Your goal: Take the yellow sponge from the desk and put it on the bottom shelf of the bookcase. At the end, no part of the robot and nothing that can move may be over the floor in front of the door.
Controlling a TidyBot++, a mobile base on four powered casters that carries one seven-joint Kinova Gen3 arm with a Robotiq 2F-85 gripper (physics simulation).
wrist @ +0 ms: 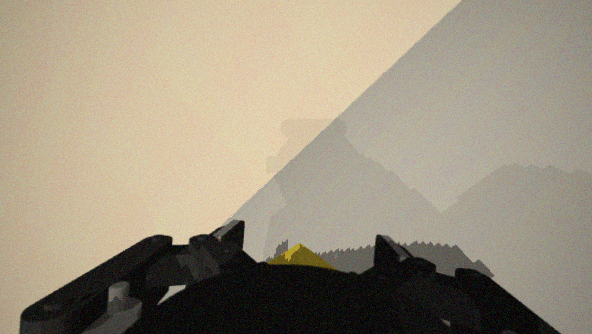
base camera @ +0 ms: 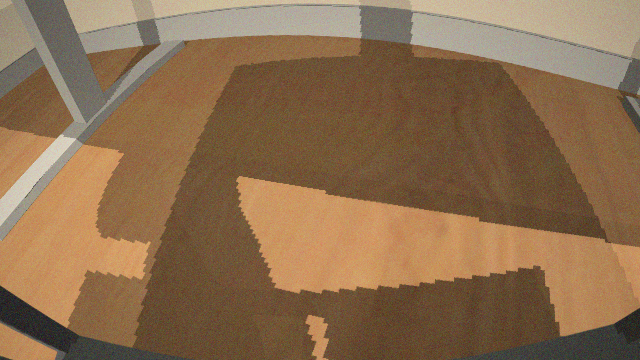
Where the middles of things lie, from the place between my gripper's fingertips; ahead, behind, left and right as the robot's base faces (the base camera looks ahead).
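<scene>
There is a yellow sponge (wrist: 300, 255) in my scene, and from my hand it sits 3 cm behind, 5 cm to the left and 2 cm below.
</scene>
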